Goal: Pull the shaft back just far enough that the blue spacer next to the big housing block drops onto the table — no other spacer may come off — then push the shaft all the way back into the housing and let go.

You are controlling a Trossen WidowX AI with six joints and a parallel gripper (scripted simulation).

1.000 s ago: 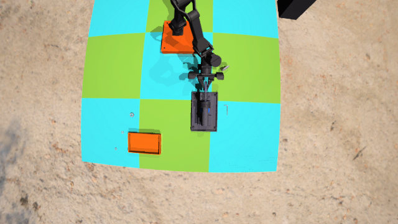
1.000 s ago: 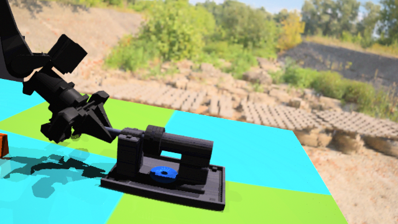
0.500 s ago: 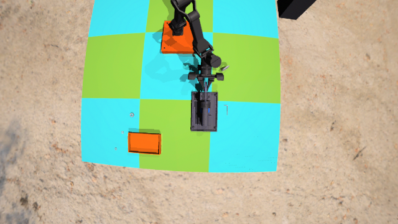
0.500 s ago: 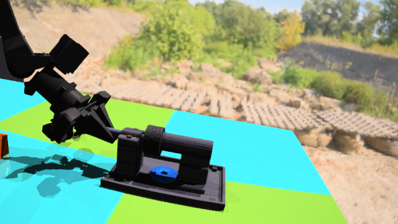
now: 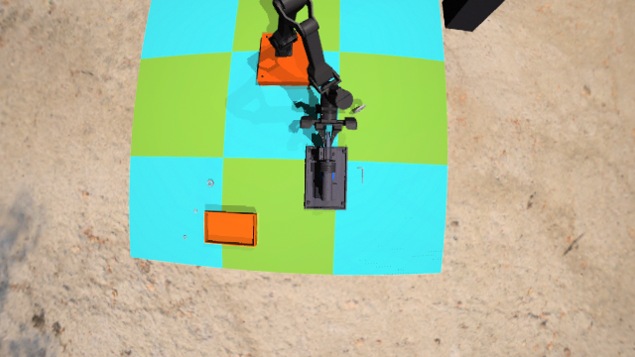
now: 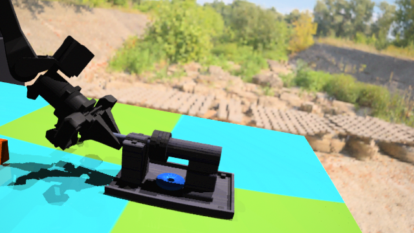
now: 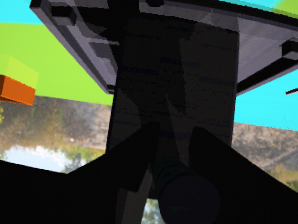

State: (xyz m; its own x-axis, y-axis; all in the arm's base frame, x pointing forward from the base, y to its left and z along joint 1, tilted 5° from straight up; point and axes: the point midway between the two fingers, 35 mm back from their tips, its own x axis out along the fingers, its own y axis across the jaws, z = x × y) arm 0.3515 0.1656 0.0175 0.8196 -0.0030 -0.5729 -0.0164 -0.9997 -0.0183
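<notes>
Right now my gripper tip is 6 cm short of the shaft and 2 cm below it. The rest, counted from my gripper tip: blue spacer 10 cm ahead, 5 cm below; black spacer 8 cm ahead, 2 cm above; nut 44 cm to the right, 13 cm ahead, 6 cm below.
</notes>
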